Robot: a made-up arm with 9 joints. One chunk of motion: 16 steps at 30 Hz.
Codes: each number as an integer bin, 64 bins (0 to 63) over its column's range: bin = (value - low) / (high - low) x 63, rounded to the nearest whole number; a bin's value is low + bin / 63 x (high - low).
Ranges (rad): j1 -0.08..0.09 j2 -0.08..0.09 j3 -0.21..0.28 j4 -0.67..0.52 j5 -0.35..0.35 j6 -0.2..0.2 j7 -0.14..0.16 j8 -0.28..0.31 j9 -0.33..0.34
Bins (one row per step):
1: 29 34 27 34 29 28 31 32 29
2: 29 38 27 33 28 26 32 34 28
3: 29 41 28 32 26 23 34 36 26
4: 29 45 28 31 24 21 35 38 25
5: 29 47 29 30 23 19 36 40 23
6: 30 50 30 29 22 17 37 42 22
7: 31 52 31 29 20 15 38 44 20
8: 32 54 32 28 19 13 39 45 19
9: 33 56 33 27 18 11 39 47 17
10: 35 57 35 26 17 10 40 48 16
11: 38 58 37 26 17 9 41 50 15
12: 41 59 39 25 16 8 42 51 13
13: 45 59 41 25 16 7 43 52 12
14: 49 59 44 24 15 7 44 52 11
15: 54 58 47 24 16 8 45 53 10
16: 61 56 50 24 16 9 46 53 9
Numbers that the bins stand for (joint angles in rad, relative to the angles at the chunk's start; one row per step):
1: -0.0017 0.0117 0.0000 -0.0278 -0.0278 -0.0222 0.0076 0.0197 -0.0216
2: -0.0017 0.0225 0.0000 -0.0467 -0.0389 -0.0349 0.0124 0.0384 -0.0322
3: -0.0017 0.0306 0.0078 -0.0656 -0.0611 -0.0540 0.0219 0.0571 -0.0535
4: -0.0017 0.0414 0.0078 -0.0844 -0.0833 -0.0667 0.0267 0.0759 -0.0641
5: -0.0017 0.0468 0.0156 -0.1033 -0.0944 -0.0794 0.0314 0.0946 -0.0854
6: 0.0010 0.0549 0.0233 -0.1222 -0.1056 -0.0921 0.0362 0.1133 -0.0960
7: 0.0037 0.0603 0.0311 -0.1222 -0.1278 -0.1048 0.0410 0.1321 -0.1173
8: 0.0063 0.0657 0.0389 -0.1411 -0.1389 -0.1175 0.0457 0.1414 -0.1279
9: 0.0090 0.0711 0.0467 -0.1600 -0.1500 -0.1302 0.0457 0.1602 -0.1492
10: 0.0144 0.0738 0.0622 -0.1789 -0.1611 -0.1365 0.0505 0.1695 -0.1598
11: 0.0225 0.0765 0.0778 -0.1789 -0.1611 -0.1429 0.0552 0.1883 -0.1705
12: 0.0306 0.0792 0.0933 -0.1978 -0.1722 -0.1492 0.0600 0.1976 -0.1917
13: 0.0414 0.0792 0.1089 -0.1978 -0.1722 -0.1556 0.0648 0.2070 -0.2024
14: 0.0522 0.0792 0.1322 -0.2167 -0.1833 -0.1556 0.0695 0.2070 -0.2130
15: 0.0657 0.0765 0.1556 -0.2167 -0.1722 -0.1492 0.0743 0.2163 -0.2237
16: 0.0846 0.0711 0.1789 -0.2167 -0.1722 -0.1429 0.0790 0.2163 -0.2343

